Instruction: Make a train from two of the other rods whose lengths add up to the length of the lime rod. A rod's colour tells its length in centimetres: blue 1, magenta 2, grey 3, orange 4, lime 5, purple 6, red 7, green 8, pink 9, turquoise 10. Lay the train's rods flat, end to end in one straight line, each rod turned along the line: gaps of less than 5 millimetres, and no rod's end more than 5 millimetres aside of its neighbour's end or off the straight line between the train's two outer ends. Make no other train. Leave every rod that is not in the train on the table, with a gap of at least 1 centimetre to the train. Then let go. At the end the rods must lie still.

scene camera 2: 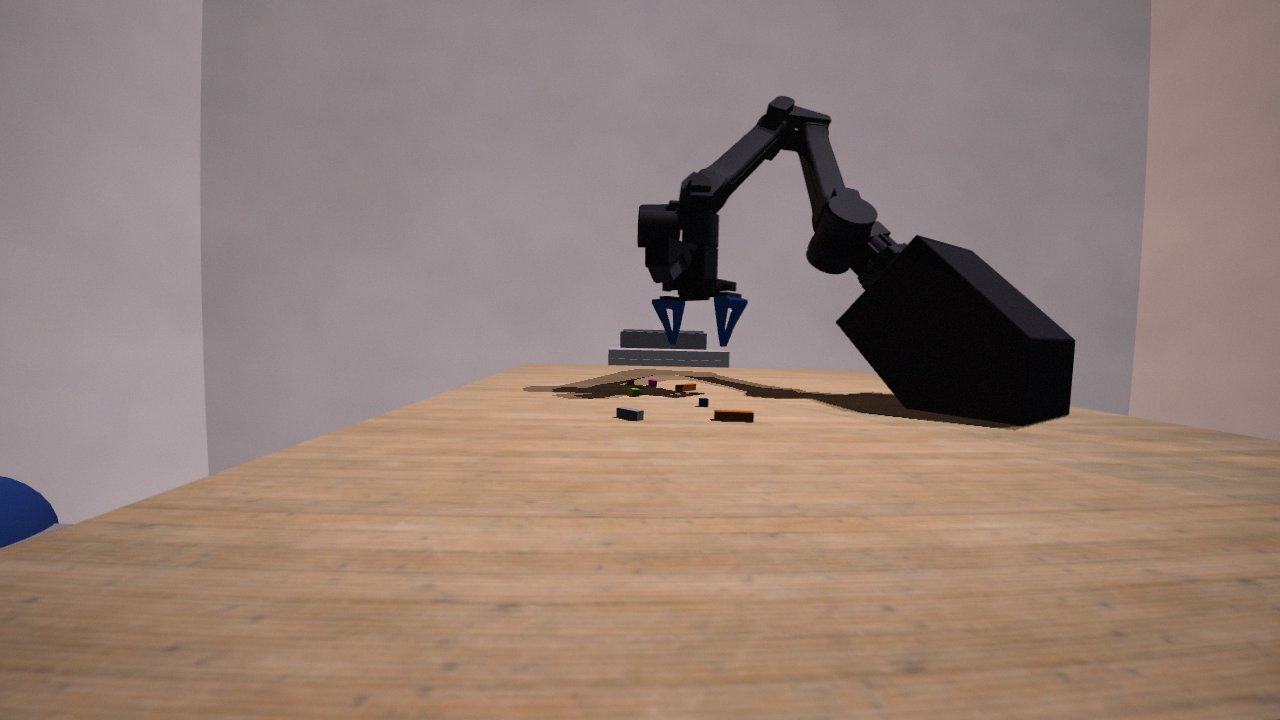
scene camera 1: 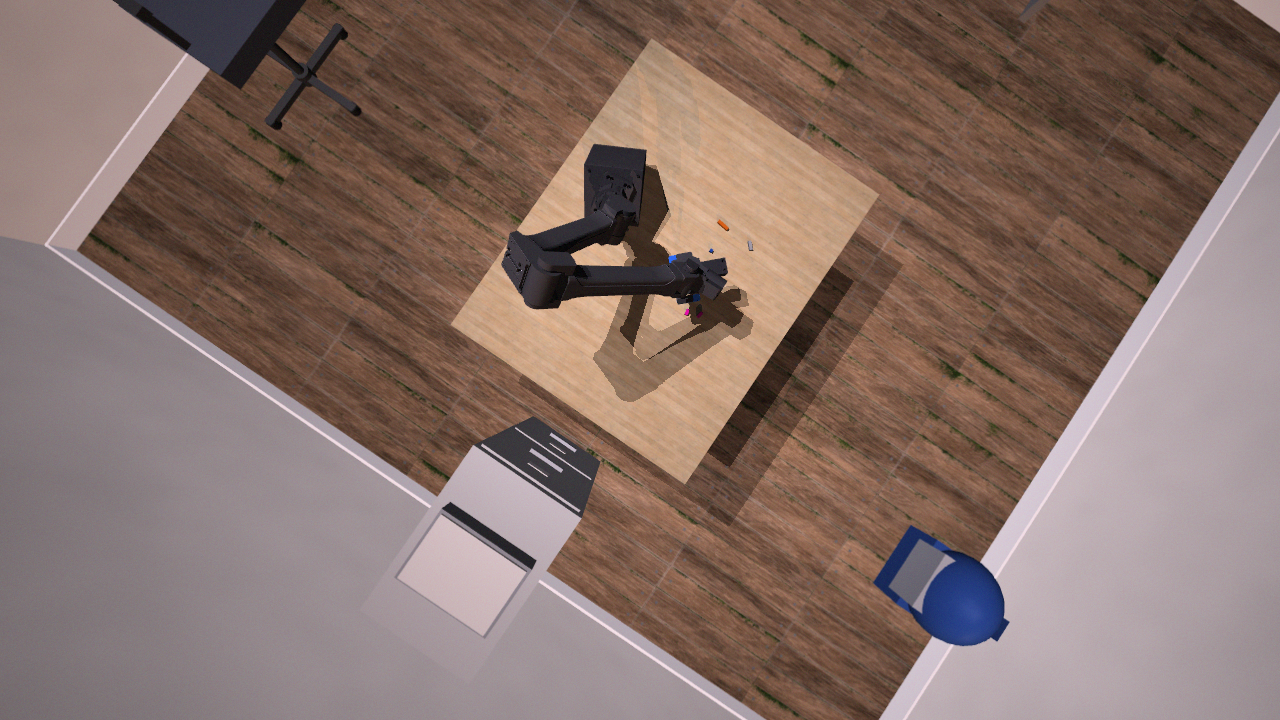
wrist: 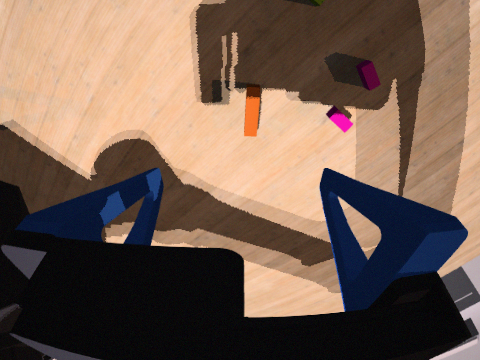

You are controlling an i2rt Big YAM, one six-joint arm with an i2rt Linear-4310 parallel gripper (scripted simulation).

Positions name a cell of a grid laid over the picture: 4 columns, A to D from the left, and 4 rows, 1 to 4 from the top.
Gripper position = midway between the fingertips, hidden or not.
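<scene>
I can see my gripper (scene camera 2: C2). The gripper (wrist: C2) shows there too, and so does an orange rod (wrist: C2).
</scene>
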